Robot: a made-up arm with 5 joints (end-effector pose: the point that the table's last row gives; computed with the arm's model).
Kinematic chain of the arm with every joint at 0, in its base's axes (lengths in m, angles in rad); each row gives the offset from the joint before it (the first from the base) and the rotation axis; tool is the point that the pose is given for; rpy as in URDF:
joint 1: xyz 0 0 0.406 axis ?
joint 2: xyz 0 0 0 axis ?
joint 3: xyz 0.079 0 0.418 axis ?
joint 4: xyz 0.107 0 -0.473 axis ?
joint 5: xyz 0.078 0 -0.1 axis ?
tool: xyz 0 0 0 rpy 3.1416 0 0
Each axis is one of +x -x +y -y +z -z.
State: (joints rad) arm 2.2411 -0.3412 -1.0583 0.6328 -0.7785
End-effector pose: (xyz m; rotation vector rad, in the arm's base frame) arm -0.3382 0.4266 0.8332 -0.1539 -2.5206 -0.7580
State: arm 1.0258 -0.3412 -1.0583 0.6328 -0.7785
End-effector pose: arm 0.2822 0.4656 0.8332 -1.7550 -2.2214 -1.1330
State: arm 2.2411 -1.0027 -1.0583 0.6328 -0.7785
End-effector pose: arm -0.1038 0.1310 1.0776 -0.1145 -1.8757 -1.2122
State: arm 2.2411 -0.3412 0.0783 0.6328 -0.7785
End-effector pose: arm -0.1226 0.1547 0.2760 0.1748 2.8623 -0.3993
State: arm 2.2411 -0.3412 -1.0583 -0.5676 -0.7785
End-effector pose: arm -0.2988 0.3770 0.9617 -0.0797 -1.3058 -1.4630
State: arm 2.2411 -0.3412 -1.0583 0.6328 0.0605
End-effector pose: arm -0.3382 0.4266 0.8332 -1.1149 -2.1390 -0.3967
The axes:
joint 1: +z
joint 2: +y
joint 3: +y
joint 4: +y
joint 5: -z

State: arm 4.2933 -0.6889 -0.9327 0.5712 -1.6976
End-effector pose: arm -0.1578 -0.3542 0.9277 2.0858 -0.3070 -0.3293
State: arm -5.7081 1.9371 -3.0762 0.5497 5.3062
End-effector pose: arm 0.8029 0.5204 0.0420 2.0697 2.0313 0.8625
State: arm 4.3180 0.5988 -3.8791 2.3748 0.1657
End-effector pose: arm -0.0985 -0.2366 1.1600 1.1317 -2.0455 0.7071
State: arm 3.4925 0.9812 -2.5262 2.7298 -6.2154
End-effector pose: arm -0.7547 -0.2763 0.5576 -0.2775 1.9472 0.2751
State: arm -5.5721 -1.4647 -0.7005 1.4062 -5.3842
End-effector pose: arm 0.0379 0.0327 0.8635 -2.4959 0.2352 -0.6930
